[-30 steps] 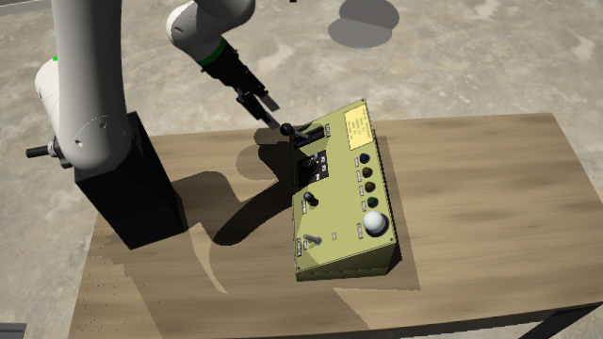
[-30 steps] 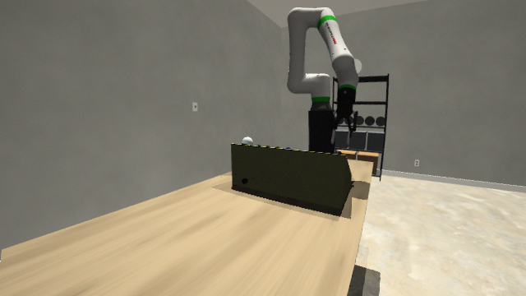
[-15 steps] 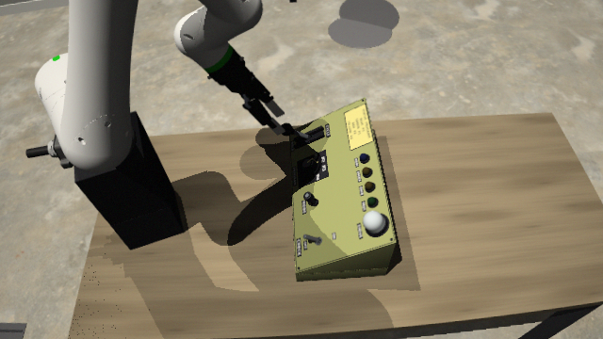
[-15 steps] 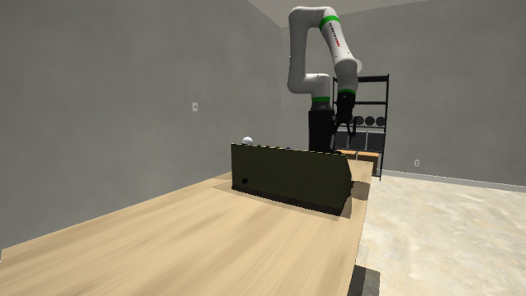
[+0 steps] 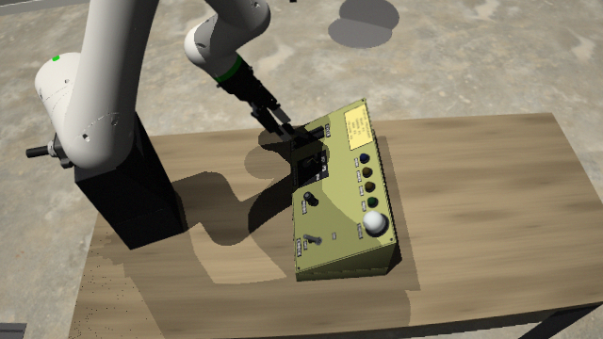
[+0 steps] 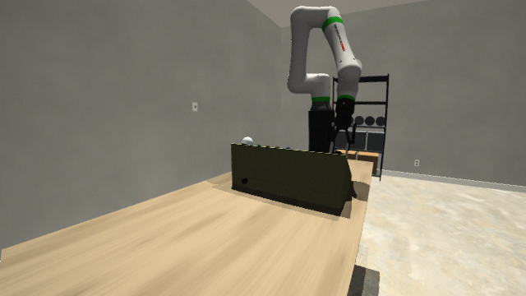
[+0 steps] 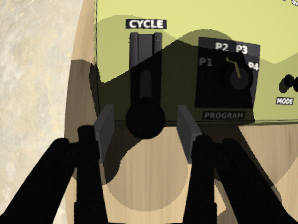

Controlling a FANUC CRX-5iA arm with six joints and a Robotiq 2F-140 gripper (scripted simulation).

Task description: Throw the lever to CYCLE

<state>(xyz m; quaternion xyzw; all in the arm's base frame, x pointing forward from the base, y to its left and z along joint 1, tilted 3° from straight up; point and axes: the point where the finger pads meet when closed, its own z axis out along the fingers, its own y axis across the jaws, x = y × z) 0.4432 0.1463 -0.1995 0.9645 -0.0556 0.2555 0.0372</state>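
The lever lies 4 cm ahead of my hand, 1 cm to the right of it and 4 cm below it. Also, from my hand: olive console (8 cm ahead, 19 cm to the right, 7 cm below); then toggle switch (2 cm ahead, 37 cm to the right, 5 cm below); then rotary selector (7 cm ahead, 12 cm to the right, 5 cm below).
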